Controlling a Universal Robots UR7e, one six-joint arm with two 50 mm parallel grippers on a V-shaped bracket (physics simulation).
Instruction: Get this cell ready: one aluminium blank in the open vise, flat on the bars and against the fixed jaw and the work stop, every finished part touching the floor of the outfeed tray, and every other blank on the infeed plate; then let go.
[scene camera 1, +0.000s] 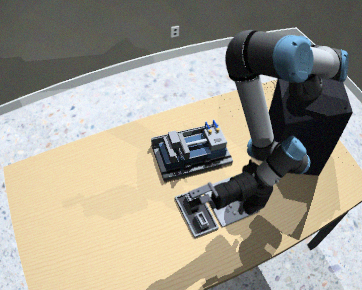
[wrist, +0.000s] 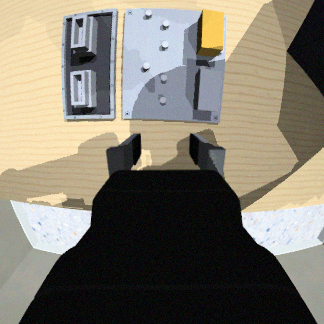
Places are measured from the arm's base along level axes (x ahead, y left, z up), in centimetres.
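Pixels of known places: hand, its tool point: (scene camera 1: 247, 207) (wrist: 164, 147); arm's base, origin of its link: (scene camera 1: 306, 87).
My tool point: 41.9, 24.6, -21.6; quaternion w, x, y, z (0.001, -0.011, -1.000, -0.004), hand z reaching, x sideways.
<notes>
For each thing: its middle in the pictures, then the offset to it from my tool point, as dx, dy, dz.
- vise, middle of its body: (scene camera 1: 192, 146) +1.5, -37.9, -8.8
- infeed plate, middle of its body: (wrist: 173, 62) (scene camera 1: 231, 199) -1.9, -11.1, -13.3
- grey block-shaped blank, middle of its body: (wrist: 206, 91) -6.7, -6.2, -11.1
- yellow block, middle of its body: (wrist: 209, 33) -7.3, -15.3, -11.1
The vise (scene camera 1: 192, 152) stands at mid-table; I cannot make out a blank between its jaws. The outfeed tray (scene camera 1: 188, 220) (wrist: 114, 65) holds two grey finished parts with rectangular pockets, one (wrist: 89, 35) in its upper half and one (scene camera 1: 201, 219) (wrist: 90, 89) in its lower half. Their contact with its floor is hard to judge. The infeed plate (wrist: 135, 50) beside it carries a grey block-shaped blank (wrist: 210, 89) and, above that in the wrist view, a yellow block (wrist: 211, 31). My gripper (scene camera 1: 193, 198) (wrist: 166, 146) is open and empty, above the tray area in the scene view.
Several short pins (wrist: 165, 45) stand up from the infeed plate. Two blue-tipped fittings (scene camera 1: 215, 123) rise from the vise's right end block. The robot's dark pedestal (scene camera 1: 320, 120) stands at the right of the table, and the arm hides part of the infeed plate in the scene view.
</notes>
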